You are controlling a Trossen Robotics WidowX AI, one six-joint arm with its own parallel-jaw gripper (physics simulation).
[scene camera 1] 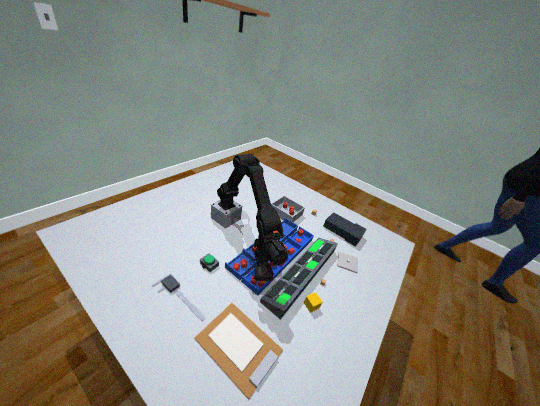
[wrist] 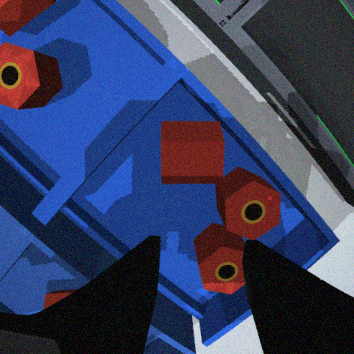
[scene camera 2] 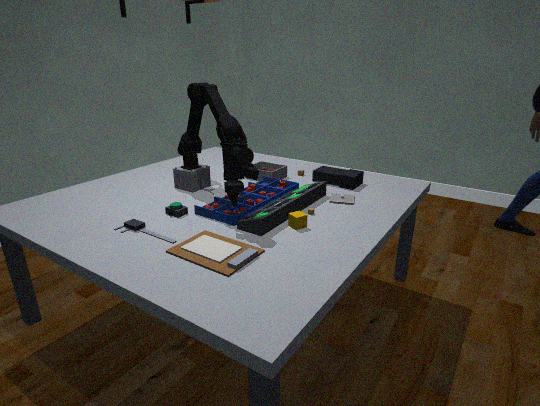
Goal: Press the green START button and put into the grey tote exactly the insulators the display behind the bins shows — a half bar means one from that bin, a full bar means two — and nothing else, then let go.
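Observation:
My gripper point(scene camera 1: 263, 276) point(scene camera 2: 235, 202) point(wrist: 201, 248) is open and empty, pointing down over the near end bin of the blue bins point(scene camera 1: 245, 283) point(scene camera 2: 215, 214). In the wrist view that bin holds a red insulator point(wrist: 192, 152) on its side and two with holed ends showing, one point(wrist: 252, 211) by the right fingertip and one point(wrist: 226, 270) partly in the finger gap. Red insulators point(scene camera 1: 292, 210) lie in the grey tote point(scene camera 2: 280, 173). The green START button point(scene camera 1: 209, 259) point(scene camera 2: 175, 205) stands apart. The display point(scene camera 1: 274, 305) point(scene camera 2: 252, 227) shows three green bars, the farthest looking longest.
A yellow cube point(scene camera 1: 313, 302) point(scene camera 2: 297, 220) stands beside the display. A clipboard point(scene camera 1: 207, 338) point(scene camera 2: 175, 251) and a caliper-like tool point(scene camera 1: 190, 304) lie nearer the front. A black box point(scene camera 1: 345, 228) point(scene camera 2: 338, 177) and a light plate point(scene camera 1: 348, 262) are beyond the display. A person point(scene camera 1: 520, 220) stands off the table.

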